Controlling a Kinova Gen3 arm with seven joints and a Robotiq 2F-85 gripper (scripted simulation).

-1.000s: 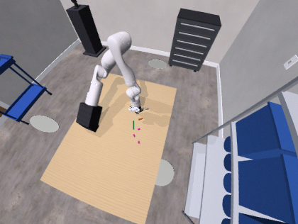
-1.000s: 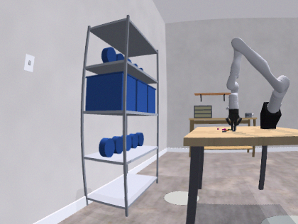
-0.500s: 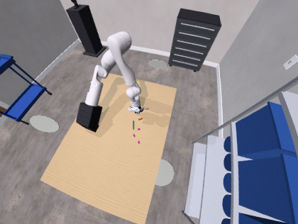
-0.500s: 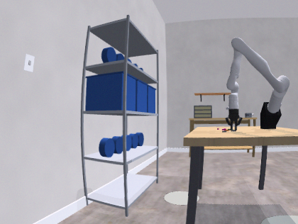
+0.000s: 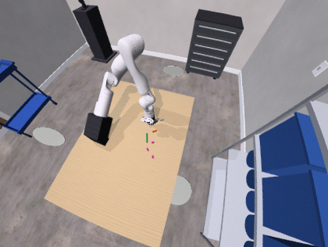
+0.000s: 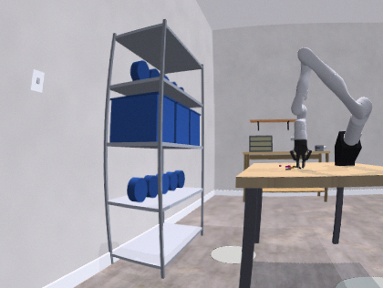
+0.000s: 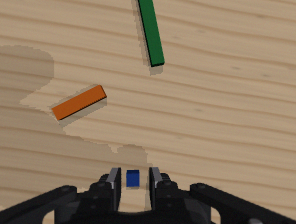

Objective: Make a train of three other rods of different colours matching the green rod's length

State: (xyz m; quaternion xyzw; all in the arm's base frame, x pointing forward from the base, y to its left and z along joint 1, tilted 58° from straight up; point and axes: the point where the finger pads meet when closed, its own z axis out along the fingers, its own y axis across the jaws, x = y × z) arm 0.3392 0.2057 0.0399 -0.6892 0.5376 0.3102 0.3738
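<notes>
Right now my hand is 2 cm above the small blue rod. Also, from my hand: grey rod (7 cm to the left, 7 cm ahead, 2 cm below); green rod (13 cm to the right, 2 cm below, 2 cm ahead); orange rod (6 cm ahead, 5 cm to the right, 2 cm below).
</notes>
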